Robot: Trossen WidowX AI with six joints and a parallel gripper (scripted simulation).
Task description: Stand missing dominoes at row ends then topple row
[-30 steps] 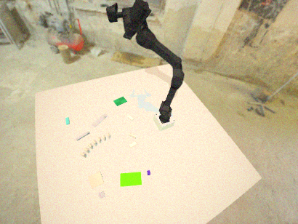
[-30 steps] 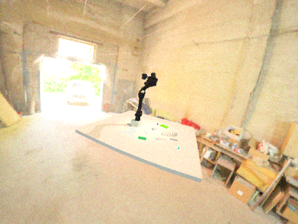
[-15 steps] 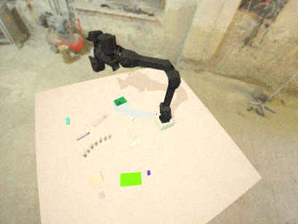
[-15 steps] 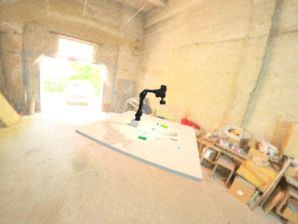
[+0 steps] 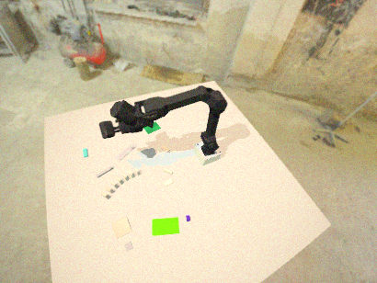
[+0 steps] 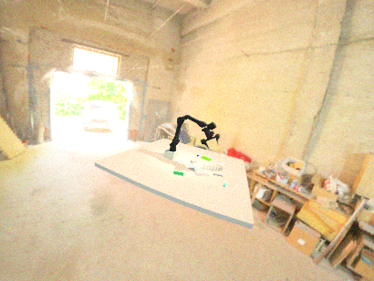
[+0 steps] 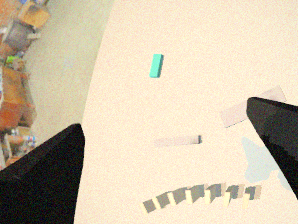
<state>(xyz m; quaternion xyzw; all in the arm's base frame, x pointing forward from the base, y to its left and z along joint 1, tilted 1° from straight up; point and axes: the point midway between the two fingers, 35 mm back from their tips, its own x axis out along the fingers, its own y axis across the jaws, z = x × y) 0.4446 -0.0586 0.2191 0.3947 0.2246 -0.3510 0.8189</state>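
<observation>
My gripper tip is now 33 cm to the right of the beige tile, 27 cm above it and 5 cm short of it. The rest, counted from my gripper tip: grey bar (27 cm below, 10 cm ahead, 4 cm to the left); then teal block (27 cm below, 20 cm ahead, 11 cm to the right); then dark green tile (27 cm below, 21 cm to the right, 20 cm behind).
</observation>
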